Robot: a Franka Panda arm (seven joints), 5 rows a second.
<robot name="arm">
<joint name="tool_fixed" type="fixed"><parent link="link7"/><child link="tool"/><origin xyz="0 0 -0.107" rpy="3.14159 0 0"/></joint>
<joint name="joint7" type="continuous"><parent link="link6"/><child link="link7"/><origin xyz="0.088 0 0"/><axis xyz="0 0 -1"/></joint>
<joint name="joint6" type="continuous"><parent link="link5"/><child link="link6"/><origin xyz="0 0 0"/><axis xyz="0 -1 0"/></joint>
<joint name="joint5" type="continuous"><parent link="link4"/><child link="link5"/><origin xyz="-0.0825 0 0.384"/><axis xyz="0 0 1"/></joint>
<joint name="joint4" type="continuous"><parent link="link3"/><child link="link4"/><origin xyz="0.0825 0 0"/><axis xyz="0 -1 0"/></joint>
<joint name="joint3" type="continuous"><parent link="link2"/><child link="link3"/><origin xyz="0 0 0.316"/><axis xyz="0 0 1"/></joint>
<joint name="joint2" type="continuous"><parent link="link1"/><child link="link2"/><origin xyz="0 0 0"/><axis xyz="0 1 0"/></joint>
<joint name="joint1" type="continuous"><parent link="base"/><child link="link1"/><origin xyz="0 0 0.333"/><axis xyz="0 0 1"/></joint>
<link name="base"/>
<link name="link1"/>
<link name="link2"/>
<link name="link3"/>
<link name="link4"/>
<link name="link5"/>
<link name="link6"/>
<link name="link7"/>
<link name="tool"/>
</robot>
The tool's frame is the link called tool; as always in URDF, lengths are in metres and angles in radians. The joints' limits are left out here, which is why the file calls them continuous.
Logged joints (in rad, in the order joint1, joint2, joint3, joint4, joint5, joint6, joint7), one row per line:
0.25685, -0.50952, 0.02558, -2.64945, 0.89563, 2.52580, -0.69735
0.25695, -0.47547, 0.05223, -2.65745, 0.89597, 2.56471, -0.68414
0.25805, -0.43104, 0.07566, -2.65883, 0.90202, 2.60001, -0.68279
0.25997, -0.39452, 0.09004, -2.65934, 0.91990, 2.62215, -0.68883
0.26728, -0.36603, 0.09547, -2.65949, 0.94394, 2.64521, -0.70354
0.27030, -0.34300, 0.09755, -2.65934, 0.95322, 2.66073, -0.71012
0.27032, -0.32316, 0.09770, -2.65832, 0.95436, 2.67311, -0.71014
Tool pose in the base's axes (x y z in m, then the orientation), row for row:
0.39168, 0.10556, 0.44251, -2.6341, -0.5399, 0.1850
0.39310, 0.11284, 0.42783, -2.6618, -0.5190, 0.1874
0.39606, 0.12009, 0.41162, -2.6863, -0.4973, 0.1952
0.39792, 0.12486, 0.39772, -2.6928, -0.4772, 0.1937
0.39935, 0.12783, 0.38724, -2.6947, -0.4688, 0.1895
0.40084, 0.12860, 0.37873, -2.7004, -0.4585, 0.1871
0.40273, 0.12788, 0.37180, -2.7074, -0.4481, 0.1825
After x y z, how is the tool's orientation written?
As angles about the fixed x, y, z axes (roll, pitch, yaw), in radians.
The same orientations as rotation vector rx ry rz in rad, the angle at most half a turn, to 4 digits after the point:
-2.4934, -0.4130, -0.6342
-2.5269, -0.4040, -0.6165
-2.5557, -0.4029, -0.5944
-2.5699, -0.3945, -0.5712
-2.5762, -0.3866, -0.5624
-2.5862, -0.3798, -0.5518
-2.5981, -0.3700, -0.5421

